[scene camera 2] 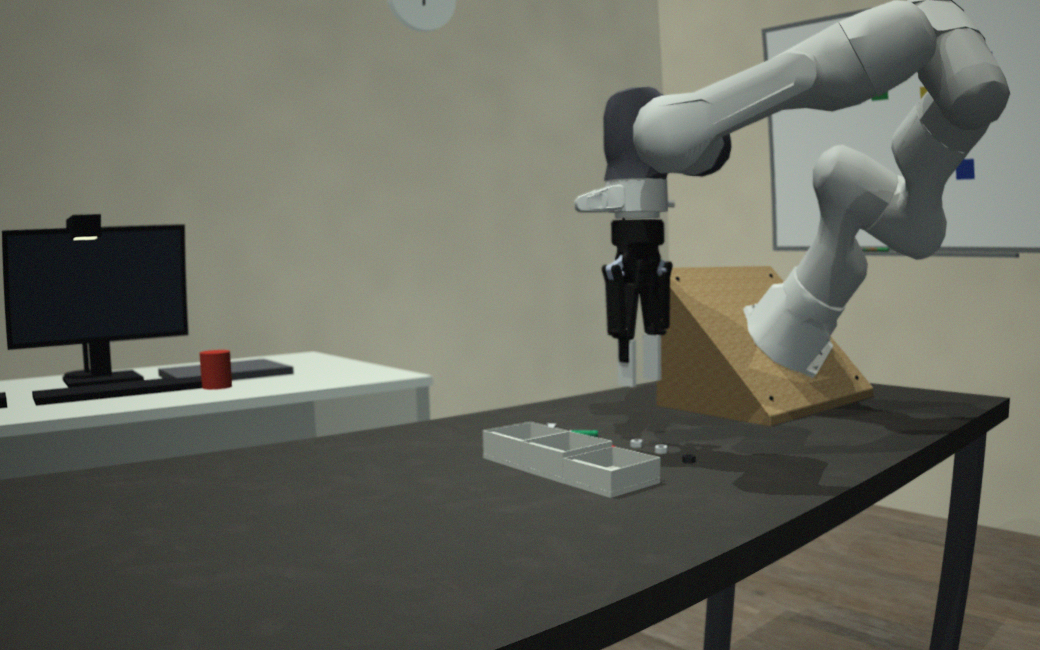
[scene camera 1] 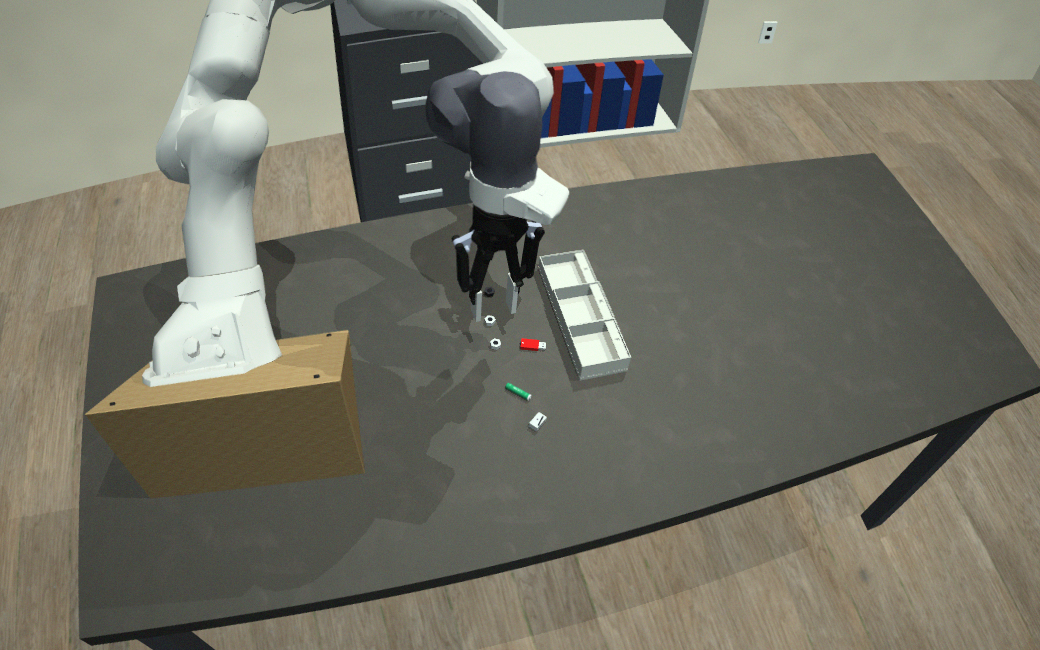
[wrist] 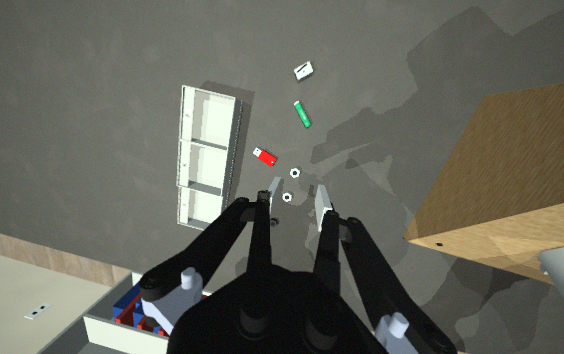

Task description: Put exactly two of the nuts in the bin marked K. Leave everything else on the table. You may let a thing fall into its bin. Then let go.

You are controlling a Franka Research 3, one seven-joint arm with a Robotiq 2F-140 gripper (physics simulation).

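One silver nut point(scene camera 1: 486, 320) point(scene camera 2: 661, 449) point(wrist: 283, 197) lies on the table, below and between my fingers in the wrist view. A second silver nut point(scene camera 1: 491, 343) point(scene camera 2: 636, 443) point(wrist: 291, 173) lies near it, towards the red stick. A black nut point(scene camera 1: 489, 292) point(scene camera 2: 688, 459) point(wrist: 273, 223) lies on the other side, close to the left finger in the wrist view. My gripper point(scene camera 1: 495, 314) point(scene camera 2: 639, 380) point(wrist: 297, 190) is partly open and empty, pointing down above the nuts. A light grey bin row point(scene camera 1: 603, 373) point(scene camera 2: 529, 462) point(wrist: 235, 130) has three compartments; their letters are not readable.
A red USB stick point(scene camera 1: 530, 344) point(wrist: 267, 157) lies between the nuts and the bin row. A green cylinder point(scene camera 1: 517, 391) point(scene camera 2: 585, 433) point(wrist: 302, 115) and a silver sharpener point(scene camera 1: 537, 420) point(wrist: 303, 71) lie farther along. The wooden arm base point(scene camera 1: 245, 444) point(scene camera 2: 713, 367) point(wrist: 500, 150) stands on the table.
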